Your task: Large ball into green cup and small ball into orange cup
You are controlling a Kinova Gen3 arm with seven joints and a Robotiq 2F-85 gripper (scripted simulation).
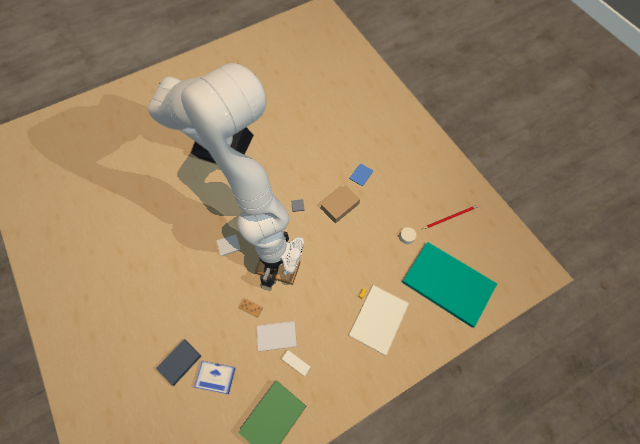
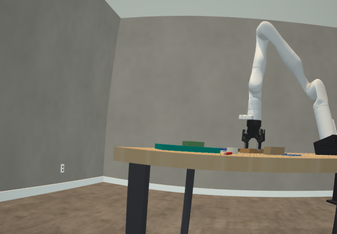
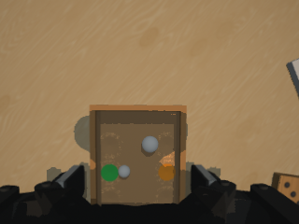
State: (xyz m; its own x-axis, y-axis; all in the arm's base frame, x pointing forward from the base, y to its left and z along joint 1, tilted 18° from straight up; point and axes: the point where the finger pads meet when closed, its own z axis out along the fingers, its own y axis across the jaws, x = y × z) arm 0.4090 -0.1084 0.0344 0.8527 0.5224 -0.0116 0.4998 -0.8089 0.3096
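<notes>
Now: hand 2 cm above the covered wooden puzzle. From my hand the other things lie so: grey square 17 cm to the left, 11 cm behind, 2 cm below; grey card 14 cm ahead, 12 cm to the right, 2 cm below; white card 15 cm behind, 6 cm to the right, 2 cm below.
</notes>
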